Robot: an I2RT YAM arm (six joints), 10 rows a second.
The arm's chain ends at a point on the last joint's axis. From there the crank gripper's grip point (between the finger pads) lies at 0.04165 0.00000 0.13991 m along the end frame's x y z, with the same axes.
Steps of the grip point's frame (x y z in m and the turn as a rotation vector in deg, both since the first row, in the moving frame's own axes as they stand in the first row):
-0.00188, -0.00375, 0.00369, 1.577, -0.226, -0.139
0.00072, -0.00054, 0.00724, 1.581, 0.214, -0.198
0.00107, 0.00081, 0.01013, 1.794, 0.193, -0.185
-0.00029, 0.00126, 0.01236, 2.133, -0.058, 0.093
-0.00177, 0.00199, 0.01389, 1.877, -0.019, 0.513
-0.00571, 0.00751, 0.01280, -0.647, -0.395, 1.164
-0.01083, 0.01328, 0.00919, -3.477, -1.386, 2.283
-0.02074, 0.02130, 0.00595, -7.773, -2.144, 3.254
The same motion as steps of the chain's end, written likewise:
-0.00132, 0.00020, 0.00358, 1.577, -0.226, -0.139
0.00020, 0.00346, 0.00745, 1.581, 0.214, -0.198
0.00061, 0.00532, 0.01034, 1.794, 0.193, -0.185
-0.00015, 0.00640, 0.01241, 2.133, -0.058, 0.093
-0.00174, 0.00620, 0.01395, 1.877, -0.019, 0.513
-0.00472, 0.00509, 0.01253, -0.647, -0.395, 1.164
-0.00723, 0.00318, 0.00853, -3.477, -1.386, 2.283
-0.01489, 0.00008, 0.00594, -7.773, -2.144, 3.254

